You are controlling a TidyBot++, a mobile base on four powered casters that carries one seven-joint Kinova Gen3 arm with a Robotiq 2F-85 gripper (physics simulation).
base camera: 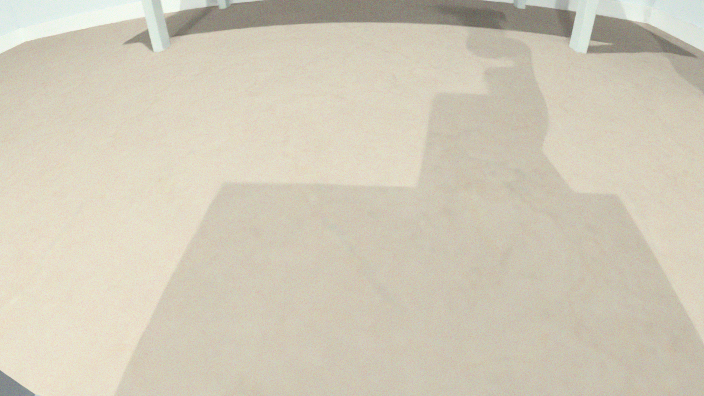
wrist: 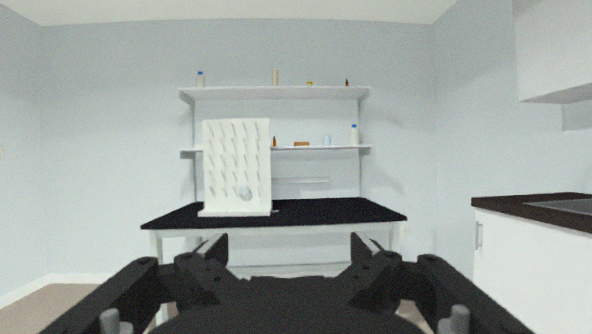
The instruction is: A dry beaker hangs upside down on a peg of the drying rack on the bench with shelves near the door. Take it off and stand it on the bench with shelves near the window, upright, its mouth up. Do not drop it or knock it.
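Frame: origin at the arm's base, x ahead, y left, z up, level; metres.
Seen in the pictures: gripper, fingertip midpoint: (wrist: 289, 246).
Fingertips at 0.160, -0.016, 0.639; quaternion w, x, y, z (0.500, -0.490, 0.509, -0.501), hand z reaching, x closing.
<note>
A point is followed by its place in that frame, as x, y, z.
A white drying rack (wrist: 236, 206) @[1.516, 0.340, 0.405] with rows of slanted pegs stands on the left part of a bench with a black top (wrist: 330, 212) @[1.431, -0.286, 0.365] and shelves above, in the wrist view. A small clear beaker (wrist: 245, 193) @[1.379, 0.250, 0.512] hangs on a peg in the rack's lowest row, right of the rack's middle; its details are too small to tell. My gripper (wrist: 289, 246) @[0.160, -0.016, 0.639] is open, with nothing between its fingers. It is well back from the bench, and its fingers show below the bench top's front edge in the picture. The bench near the window does not show.
The upper shelf (wrist: 280, 93) @[1.820, 0.031, 1.260] and lower shelf (wrist: 320, 147) @[1.699, -0.268, 0.806] hold small bottles and jars. A counter (wrist: 505, 206) @[0.807, -0.880, 0.503] with a sink stands at the right, under a wall cabinet (wrist: 555, 55) @[0.835, -1.178, 1.135]. In the base view, bench legs (base camera: 158, 30) @[1.259, 0.749, -0.321] (base camera: 584, 30) @[1.277, -0.647, -0.320] stand ahead, left and right.
</note>
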